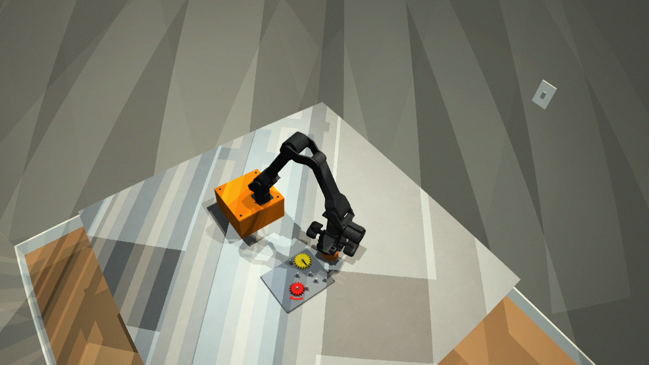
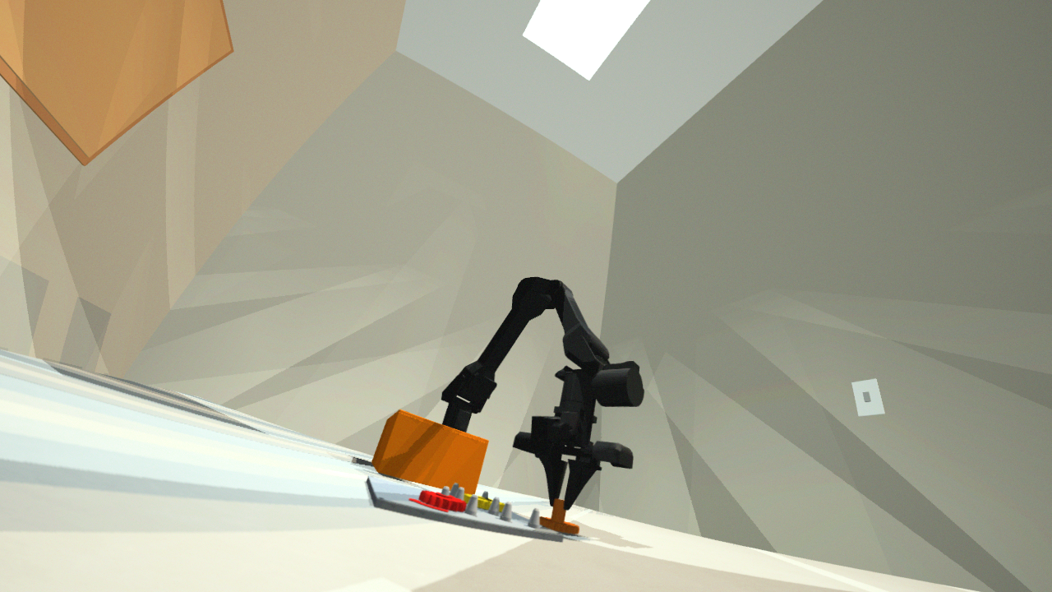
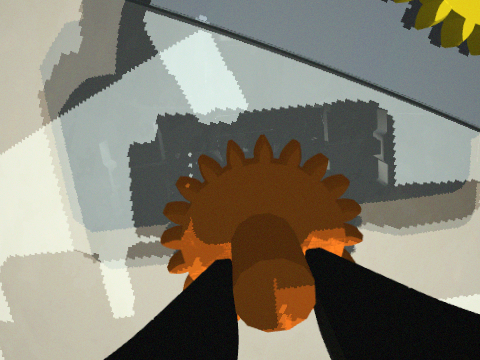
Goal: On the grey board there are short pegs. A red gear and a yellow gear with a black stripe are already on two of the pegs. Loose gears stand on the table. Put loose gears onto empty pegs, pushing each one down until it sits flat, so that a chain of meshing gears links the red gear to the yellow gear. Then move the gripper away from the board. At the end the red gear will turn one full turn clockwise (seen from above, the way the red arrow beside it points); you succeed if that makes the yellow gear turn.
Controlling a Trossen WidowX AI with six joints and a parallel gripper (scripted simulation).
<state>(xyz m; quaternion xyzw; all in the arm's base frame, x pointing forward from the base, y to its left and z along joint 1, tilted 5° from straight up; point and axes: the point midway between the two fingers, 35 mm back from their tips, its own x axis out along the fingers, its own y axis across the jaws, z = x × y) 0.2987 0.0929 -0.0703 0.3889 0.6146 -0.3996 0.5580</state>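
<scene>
Now: the grey board 1 cm ahead of my gripper tip, 16 cm to the right of it and 2 cm below it. Also, from my gripper tip: red gear (4 cm ahead, 19 cm to the right, 1 cm below); then orange gear (1 cm below); then yellow gear (4 cm behind, 10 cm to the right, 1 cm below).
</scene>
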